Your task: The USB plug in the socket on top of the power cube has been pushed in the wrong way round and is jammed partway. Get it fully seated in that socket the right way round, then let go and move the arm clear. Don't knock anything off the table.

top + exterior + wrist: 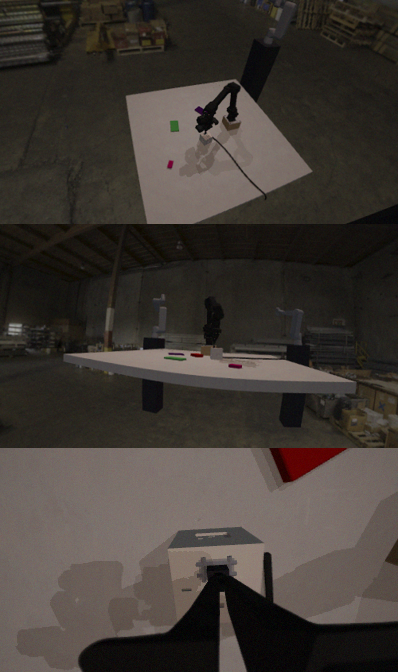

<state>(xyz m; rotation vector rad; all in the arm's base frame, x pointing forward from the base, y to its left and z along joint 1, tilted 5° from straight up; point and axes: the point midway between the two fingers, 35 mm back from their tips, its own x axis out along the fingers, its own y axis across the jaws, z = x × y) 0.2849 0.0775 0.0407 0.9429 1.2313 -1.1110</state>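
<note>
My gripper tip is 20 mm above the USB plug. Round my gripper tip: green block (200 mm to the right, 200 mm ahead, 100 mm below); red block (130 mm to the right, 100 mm below, 80 mm behind); socket (40 mm below).
</note>
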